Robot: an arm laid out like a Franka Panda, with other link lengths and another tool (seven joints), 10 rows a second.
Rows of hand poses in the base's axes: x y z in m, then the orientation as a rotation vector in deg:
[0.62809, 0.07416, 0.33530, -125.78, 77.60, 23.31]
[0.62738, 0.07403, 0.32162, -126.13, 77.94, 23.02]
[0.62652, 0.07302, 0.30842, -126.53, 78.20, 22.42]
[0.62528, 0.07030, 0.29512, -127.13, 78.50, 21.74]
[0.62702, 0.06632, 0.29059, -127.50, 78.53, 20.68]
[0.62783, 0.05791, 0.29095, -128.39, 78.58, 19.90]
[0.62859, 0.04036, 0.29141, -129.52, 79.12, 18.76]
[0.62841, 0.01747, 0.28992, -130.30, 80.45, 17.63]
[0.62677, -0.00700, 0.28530, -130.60, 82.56, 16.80]
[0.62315, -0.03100, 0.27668, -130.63, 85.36, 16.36]
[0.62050, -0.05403, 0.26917, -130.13, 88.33, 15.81]
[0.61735, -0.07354, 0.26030, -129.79, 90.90, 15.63]
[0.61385, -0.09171, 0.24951, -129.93, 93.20, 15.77]
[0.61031, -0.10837, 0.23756, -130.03, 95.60, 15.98]
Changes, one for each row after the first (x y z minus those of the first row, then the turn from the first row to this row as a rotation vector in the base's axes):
[-0.00071, -0.00013, -0.01368, -0.50, 0.03, -0.08]
[-0.00157, -0.00114, -0.02688, -1.09, -0.16, -0.15]
[-0.00281, -0.00386, -0.04018, -1.87, -0.34, -0.17]
[-0.00107, -0.00784, -0.04471, -2.45, -0.93, -0.23]
[-0.00026, -0.01625, -0.04435, -3.37, -1.19, 0.00]
[0.00050, -0.03380, -0.04389, -4.79, -1.42, 0.01]
[0.00032, -0.05669, -0.04538, -6.31, -1.39, -0.54]
[-0.00132, -0.08116, -0.05000, -7.75, -0.95, -1.66]
[-0.00494, -0.10516, -0.05862, -9.22, -0.03, -3.15]
[-0.00759, -0.12819, -0.06613, -10.42, 0.77, -4.98]
[-0.01074, -0.14770, -0.07500, -11.47, 1.69, -6.44]
[-0.01424, -0.16587, -0.08579, -12.67, 2.81, -7.45]
[-0.01778, -0.18253, -0.09774, -13.88, 4.02, -8.48]

